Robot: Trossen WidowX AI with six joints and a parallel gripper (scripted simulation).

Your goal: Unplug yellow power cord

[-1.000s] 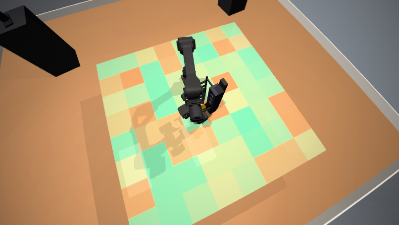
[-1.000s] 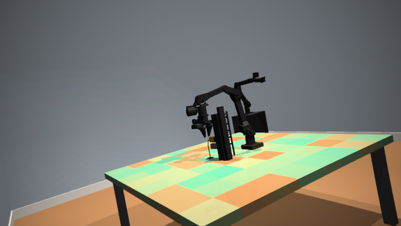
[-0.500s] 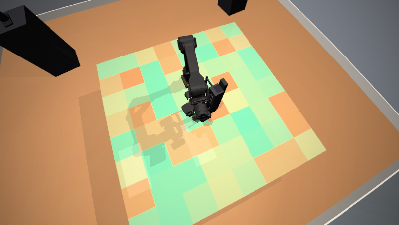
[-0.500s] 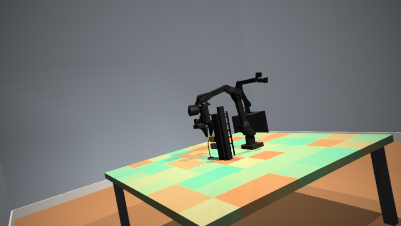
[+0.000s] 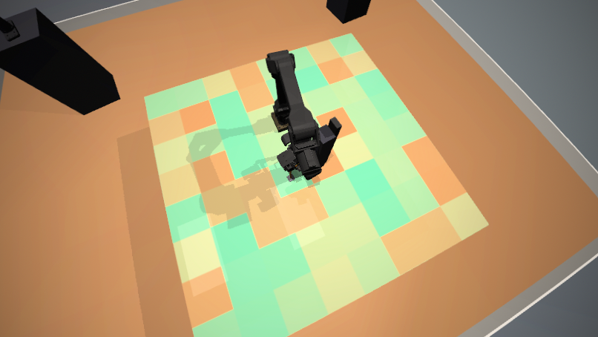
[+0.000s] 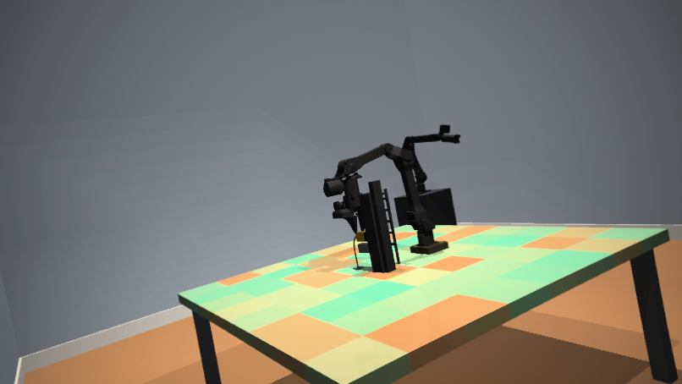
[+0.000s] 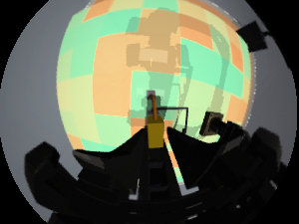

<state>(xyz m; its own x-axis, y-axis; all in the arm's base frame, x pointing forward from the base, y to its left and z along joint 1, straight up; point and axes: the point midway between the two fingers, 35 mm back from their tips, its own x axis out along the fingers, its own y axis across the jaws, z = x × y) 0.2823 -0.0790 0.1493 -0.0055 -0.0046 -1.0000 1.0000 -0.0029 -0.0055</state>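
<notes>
Right now the yellow plug is 3 cm to the left of my gripper tip and 1 cm below it. From my gripper tip the other things lie so: black ladder-like rack (9 cm to the left, 9 cm behind).
</notes>
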